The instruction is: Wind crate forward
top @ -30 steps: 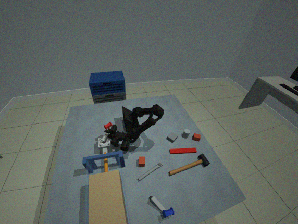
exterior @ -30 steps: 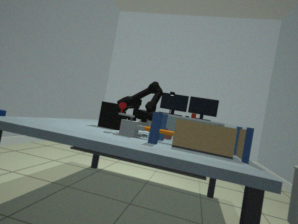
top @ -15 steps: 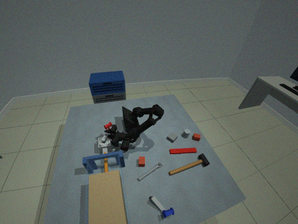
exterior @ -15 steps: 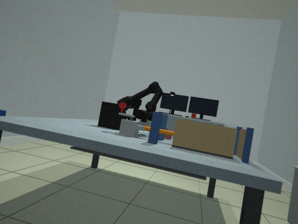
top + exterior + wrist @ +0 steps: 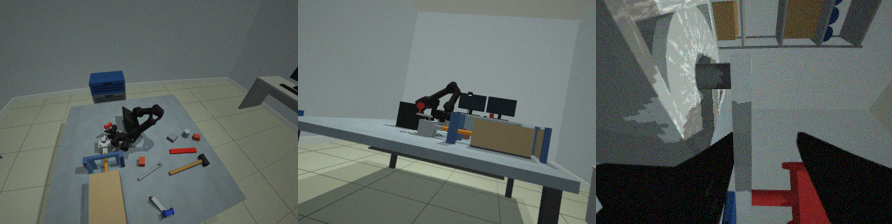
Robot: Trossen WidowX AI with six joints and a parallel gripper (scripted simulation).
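My gripper tip is 2 cm to the right of the red-knobbed winch handle, 1 cm past it and 1 cm above it. From my gripper tip the other things lie so: grey winch: 10 cm below, 3 cm to the right, 3 cm ahead; then clear-panelled cubby: 45 cm ahead, 3 cm to the right, 2 cm below; then red knob: 4 cm behind, 3 cm to the left, 2 cm above.
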